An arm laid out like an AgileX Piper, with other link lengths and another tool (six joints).
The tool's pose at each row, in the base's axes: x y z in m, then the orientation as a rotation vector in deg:
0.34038, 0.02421, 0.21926, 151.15, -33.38, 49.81
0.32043, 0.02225, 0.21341, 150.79, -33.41, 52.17
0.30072, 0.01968, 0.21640, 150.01, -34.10, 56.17
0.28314, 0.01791, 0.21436, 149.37, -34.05, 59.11
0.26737, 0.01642, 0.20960, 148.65, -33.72, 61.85
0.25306, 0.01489, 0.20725, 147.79, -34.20, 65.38
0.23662, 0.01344, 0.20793, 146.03, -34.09, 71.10
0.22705, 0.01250, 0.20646, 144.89, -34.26, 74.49
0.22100, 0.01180, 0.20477, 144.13, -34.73, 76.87
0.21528, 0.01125, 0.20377, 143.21, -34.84, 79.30
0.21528, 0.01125, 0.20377, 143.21, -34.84, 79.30
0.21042, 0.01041, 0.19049, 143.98, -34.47, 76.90
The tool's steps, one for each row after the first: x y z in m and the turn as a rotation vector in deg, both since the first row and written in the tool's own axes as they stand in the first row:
-0.01771, 0.01007, -0.00458, 0.63, 1.50, 0.43
-0.02961, 0.02193, -0.01562, 1.59, 4.00, 1.60
-0.04328, 0.03132, -0.02204, 2.31, 5.92, 2.09
-0.05739, 0.03921, -0.02558, 2.93, 7.78, 2.34
-0.06891, 0.04682, -0.03024, 3.80, 10.00, 3.32
-0.08016, 0.05583, -0.03832, 5.09, 13.82, 4.30
-0.08783, 0.06086, -0.04155, 5.84, 16.06, 5.05
-0.09312, 0.06402, -0.04296, 6.43, 17.54, 5.84
-0.09778, 0.06700, -0.04480, 6.96, 19.16, 6.39
-0.09778, 0.06700, -0.04480, 6.96, 19.16, 6.39
-0.10932, 0.06794, -0.03663, 6.33, 17.66, 5.66

